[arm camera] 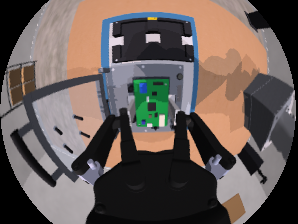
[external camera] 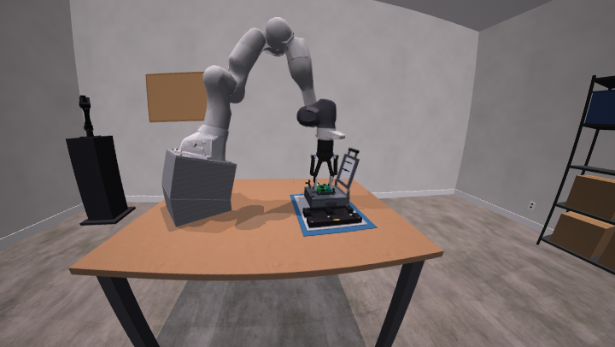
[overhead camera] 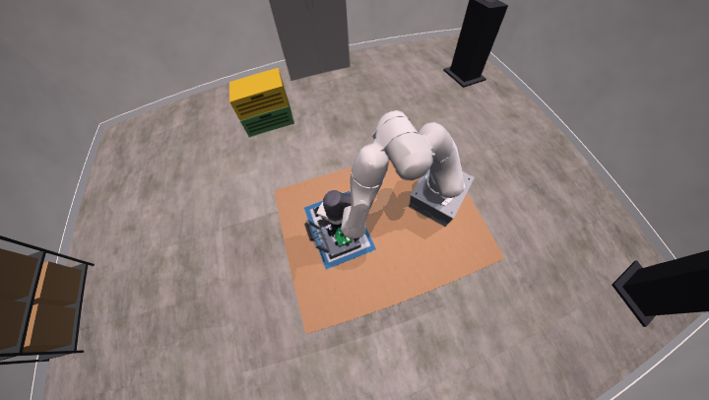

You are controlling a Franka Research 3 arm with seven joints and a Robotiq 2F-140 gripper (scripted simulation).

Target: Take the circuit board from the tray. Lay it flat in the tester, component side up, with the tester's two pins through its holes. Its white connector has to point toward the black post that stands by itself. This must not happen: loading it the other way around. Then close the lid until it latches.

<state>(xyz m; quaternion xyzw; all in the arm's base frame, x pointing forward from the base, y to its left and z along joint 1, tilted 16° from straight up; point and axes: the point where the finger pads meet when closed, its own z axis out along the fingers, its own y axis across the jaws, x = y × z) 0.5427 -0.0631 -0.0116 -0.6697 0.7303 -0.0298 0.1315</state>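
Now: the green circuit board 2 cm below my hand. Round my hand: tester lid (12 cm ahead, 8 cm above, 1 cm to the right).
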